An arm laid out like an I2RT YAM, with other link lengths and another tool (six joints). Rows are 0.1 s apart.
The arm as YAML. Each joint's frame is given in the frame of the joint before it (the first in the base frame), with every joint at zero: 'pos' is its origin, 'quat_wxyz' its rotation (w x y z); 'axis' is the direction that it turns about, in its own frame. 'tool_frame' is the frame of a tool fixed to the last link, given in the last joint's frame.
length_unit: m
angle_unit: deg
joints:
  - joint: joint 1
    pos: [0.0, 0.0, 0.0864]
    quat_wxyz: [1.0, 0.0, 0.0, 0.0]
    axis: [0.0, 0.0, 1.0]
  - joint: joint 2
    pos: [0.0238, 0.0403, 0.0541]
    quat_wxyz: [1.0, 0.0, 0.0, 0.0]
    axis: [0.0, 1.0, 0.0]
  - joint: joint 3
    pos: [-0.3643, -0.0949, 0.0]
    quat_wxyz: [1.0, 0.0, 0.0, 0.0]
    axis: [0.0, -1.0, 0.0]
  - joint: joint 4
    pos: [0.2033, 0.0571, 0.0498]
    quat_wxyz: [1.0, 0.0, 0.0, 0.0]
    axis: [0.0, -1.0, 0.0]
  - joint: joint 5
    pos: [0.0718, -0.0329, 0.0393]
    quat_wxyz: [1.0, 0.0, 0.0, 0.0]
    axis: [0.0, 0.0, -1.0]
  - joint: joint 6
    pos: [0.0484, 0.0, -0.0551]
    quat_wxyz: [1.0, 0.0, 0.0, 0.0]
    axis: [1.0, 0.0, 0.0]
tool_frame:
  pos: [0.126, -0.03, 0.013]
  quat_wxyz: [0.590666, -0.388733, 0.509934, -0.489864]
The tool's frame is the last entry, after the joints.
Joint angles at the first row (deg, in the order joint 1, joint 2, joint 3, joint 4, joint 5, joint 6):
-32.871 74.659 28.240 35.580 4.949 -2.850
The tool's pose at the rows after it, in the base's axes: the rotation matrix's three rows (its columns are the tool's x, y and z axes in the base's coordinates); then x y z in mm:
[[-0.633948 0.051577 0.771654], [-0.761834 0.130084 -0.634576], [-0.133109 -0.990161 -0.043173]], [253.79 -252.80 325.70]
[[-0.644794 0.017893 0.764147], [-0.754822 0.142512 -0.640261], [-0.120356 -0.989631 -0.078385]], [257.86 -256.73 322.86]
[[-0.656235 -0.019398 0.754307], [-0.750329 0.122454 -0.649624], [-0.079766 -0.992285 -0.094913]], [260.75 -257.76 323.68]
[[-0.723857 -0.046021 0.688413], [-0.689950 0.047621 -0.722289], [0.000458 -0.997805 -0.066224]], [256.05 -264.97 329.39]
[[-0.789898 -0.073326 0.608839], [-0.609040 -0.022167 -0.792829], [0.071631 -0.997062 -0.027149]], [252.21 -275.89 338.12]
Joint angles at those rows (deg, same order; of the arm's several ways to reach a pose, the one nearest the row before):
-32.873 76.369 29.718 33.722 5.003 -3.805
-32.702 77.244 31.914 30.336 5.751 -4.108
-31.639 77.599 33.356 28.175 7.909 -5.772
-29.042 78.484 33.029 30.507 16.786 -8.418
-27.342 80.297 33.553 33.419 25.292 -11.222

